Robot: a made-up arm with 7 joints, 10 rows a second.
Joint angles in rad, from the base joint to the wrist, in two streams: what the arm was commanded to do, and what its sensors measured. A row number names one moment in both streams.
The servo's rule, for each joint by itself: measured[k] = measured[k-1] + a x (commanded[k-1-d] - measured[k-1]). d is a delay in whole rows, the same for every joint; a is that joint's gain. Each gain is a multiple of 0.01, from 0.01 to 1. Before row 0 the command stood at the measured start. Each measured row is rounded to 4 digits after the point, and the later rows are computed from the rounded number. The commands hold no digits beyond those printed.
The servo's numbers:
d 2
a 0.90 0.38 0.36 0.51 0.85 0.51 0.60
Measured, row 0:
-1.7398, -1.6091, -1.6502, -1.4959, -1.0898, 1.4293, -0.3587
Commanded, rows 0 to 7:
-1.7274, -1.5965, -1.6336, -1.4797, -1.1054, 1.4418, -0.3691
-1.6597, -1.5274, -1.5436, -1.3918, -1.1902, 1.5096, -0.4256
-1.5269, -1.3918, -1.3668, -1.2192, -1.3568, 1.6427, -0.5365
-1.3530, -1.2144, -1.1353, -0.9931, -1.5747, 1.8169, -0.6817
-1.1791, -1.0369, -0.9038, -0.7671, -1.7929, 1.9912, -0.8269
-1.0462, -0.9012, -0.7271, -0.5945, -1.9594, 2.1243, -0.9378
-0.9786, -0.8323, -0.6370, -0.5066, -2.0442, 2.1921, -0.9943
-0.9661, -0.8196, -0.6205, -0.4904, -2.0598, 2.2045, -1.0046
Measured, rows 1 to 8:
-1.7398, -1.6091, -1.6502, -1.4959, -1.0898, 1.4293, -0.3587
-1.7398, -1.6091, -1.6502, -1.4959, -1.0898, 1.4293, -0.3587
-1.7286, -1.6043, -1.6442, -1.4876, -1.1031, 1.4357, -0.3649
-1.6666, -1.5751, -1.6080, -1.4387, -1.1771, 1.4734, -0.4013
-1.5409, -1.5054, -1.5212, -1.3268, -1.3298, 1.5597, -0.4824
-1.3718, -1.3948, -1.3823, -1.1566, -1.5380, 1.6909, -0.6020
-1.1984, -1.2588, -1.2100, -0.9580, -1.7547, 1.8441, -0.7369
-1.0614, -1.1229, -1.0362, -0.7726, -1.9287, 1.9870, -0.8574

